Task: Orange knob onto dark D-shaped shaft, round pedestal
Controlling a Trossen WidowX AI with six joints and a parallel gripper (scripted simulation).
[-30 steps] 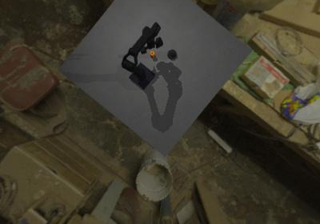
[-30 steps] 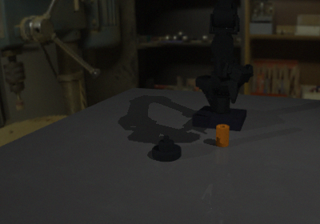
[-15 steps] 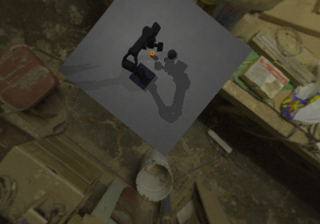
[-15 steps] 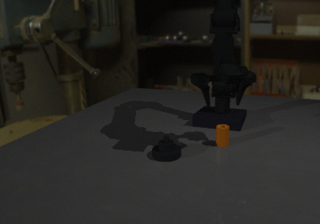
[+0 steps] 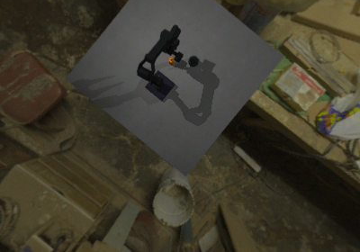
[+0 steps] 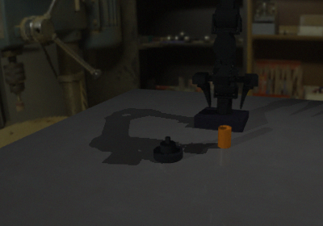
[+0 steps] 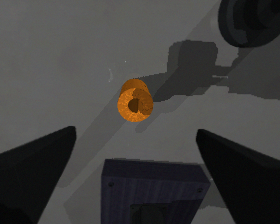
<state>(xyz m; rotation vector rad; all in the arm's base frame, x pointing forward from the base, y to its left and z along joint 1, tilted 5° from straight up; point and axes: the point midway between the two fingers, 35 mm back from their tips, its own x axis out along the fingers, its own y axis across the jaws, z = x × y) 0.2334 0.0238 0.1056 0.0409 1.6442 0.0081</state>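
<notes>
My gripper tip is 90 mm above the orange knob. The rest, counted from my gripper tip: dark round pedestal (150 mm to the right, 110 mm ahead, 90 mm below).
</notes>
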